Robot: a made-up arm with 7 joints. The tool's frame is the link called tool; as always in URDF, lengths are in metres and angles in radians. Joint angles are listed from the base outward. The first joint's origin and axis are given. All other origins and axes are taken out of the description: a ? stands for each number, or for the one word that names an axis. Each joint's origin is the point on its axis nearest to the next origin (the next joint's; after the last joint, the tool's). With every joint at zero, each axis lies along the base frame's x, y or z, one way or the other. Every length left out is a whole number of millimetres.
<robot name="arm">
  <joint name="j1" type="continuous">
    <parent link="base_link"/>
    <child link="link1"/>
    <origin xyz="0.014 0 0.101"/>
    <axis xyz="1 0 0"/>
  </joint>
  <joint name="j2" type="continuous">
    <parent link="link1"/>
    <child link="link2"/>
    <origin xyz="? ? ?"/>
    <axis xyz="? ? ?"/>
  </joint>
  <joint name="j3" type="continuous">
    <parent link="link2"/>
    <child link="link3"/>
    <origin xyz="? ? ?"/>
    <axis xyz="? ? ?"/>
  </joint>
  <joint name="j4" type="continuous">
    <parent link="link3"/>
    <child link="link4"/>
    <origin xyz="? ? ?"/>
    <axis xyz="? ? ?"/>
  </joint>
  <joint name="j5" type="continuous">
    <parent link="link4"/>
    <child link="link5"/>
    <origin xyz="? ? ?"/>
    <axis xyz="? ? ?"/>
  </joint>
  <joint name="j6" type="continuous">
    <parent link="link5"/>
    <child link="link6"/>
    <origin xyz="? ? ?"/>
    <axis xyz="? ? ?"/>
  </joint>
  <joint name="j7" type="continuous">
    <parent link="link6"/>
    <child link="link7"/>
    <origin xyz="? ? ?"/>
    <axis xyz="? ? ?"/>
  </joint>
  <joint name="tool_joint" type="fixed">
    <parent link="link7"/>
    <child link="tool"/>
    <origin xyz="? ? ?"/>
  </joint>
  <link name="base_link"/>
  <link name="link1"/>
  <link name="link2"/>
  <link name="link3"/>
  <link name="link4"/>
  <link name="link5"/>
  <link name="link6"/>
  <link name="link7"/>
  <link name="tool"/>
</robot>
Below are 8 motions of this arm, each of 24 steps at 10 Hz.
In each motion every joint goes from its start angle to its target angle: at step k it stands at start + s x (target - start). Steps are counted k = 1, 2, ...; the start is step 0. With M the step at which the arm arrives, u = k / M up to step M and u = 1 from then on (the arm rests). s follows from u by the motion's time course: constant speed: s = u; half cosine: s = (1 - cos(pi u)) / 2; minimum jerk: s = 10 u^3 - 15 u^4 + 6 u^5.
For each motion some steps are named. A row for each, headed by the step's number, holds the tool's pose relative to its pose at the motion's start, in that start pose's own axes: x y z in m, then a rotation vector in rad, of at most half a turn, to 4 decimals.
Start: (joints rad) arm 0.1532 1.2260 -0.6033 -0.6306 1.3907 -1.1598 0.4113
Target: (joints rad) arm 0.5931 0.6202 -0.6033 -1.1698 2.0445 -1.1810 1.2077
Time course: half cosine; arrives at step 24
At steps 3, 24:
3: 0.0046 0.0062 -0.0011 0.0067 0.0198 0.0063
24: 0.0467 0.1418 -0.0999 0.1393 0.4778 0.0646

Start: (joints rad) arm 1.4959 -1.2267 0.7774 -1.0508 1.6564 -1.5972 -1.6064
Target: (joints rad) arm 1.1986 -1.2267 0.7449 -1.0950 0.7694 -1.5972 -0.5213
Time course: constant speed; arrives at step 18
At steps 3, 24:
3: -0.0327 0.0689 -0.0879 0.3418 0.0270 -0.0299
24: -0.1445 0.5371 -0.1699 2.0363 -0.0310 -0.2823

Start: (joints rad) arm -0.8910 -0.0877 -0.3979 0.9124 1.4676 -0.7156 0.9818
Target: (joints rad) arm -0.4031 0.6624 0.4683 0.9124 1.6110 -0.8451 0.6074
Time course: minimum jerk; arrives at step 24
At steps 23, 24:
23: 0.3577 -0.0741 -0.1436 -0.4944 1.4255 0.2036
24: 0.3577 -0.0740 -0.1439 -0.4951 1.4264 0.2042

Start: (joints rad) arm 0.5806 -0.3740 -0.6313 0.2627 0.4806 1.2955 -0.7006
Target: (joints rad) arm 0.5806 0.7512 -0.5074 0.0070 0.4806 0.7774 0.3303
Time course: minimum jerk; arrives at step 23
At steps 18, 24:
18: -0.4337 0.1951 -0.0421 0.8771 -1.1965 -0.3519
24: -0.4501 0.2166 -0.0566 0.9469 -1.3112 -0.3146

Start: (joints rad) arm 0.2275 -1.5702 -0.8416 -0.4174 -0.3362 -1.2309 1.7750
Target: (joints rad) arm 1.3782 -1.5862 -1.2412 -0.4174 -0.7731 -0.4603 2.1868
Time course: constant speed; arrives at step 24
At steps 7, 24:
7: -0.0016 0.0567 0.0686 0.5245 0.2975 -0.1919
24: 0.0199 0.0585 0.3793 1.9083 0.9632 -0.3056

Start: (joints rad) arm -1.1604 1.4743 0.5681 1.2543 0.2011 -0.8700 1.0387
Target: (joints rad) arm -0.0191 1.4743 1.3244 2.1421 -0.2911 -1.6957 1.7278
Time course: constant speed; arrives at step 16
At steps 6, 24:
6: 0.0175 -0.0145 -0.0371 0.1304 -0.0540 -0.0716
24: -0.0334 -0.0584 -0.0041 0.5944 0.1606 0.0651

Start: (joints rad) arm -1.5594 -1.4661 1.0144 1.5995 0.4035 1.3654 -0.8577
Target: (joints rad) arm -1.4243 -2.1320 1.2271 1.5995 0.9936 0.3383 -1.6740
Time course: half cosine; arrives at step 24
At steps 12, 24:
12: -0.1452 -0.0795 -0.1571 -0.0105 0.7533 -0.2215
24: -0.3002 -0.0839 -0.2612 0.1001 1.5137 -0.0014

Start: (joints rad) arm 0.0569 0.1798 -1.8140 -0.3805 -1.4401 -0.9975 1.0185
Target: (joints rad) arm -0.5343 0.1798 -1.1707 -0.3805 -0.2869 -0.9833 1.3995
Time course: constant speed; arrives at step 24
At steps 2, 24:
2: 0.0112 0.0033 -0.0111 -0.1049 -0.0125 -0.0205
24: 0.1679 -0.1511 -0.1029 -1.1890 -0.3989 -0.3443

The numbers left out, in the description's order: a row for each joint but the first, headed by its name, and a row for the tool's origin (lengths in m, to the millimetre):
j2: xyz 0 0.014 0.128, axis 1 0 0
j3: xyz 0 0.05 -0.029, axis 0 0 -1
j4: xyz 0.193 -0.059 0, axis -1 0 0
j5: xyz 0 0.103 0.084, axis 0 1 0
j6: xyz -0.058 0 0.318, axis 0 0 1
j7: xyz 0.075 -0.045 0, axis 1 0 0
tool: xyz 0 -0.126 -0.106

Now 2 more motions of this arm.
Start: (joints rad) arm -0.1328 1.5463 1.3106 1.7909 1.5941 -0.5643 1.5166
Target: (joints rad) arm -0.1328 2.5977 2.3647 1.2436 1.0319 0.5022 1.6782
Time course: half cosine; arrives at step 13
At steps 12, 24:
12: -0.0970 -0.3027 -0.2464 -0.8502 1.3234 -0.5114
24: -0.0958 -0.3067 -0.2470 -0.8557 1.3312 -0.5297

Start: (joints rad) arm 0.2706 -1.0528 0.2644 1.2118 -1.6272 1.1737 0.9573
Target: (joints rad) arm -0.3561 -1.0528 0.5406 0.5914 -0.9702 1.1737 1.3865
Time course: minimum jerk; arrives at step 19
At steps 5, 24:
5: -0.0004 -0.0088 0.0070 0.1302 0.0362 -0.0571
24: 0.0207 -0.0901 0.0880 0.9359 0.1086 -0.6061

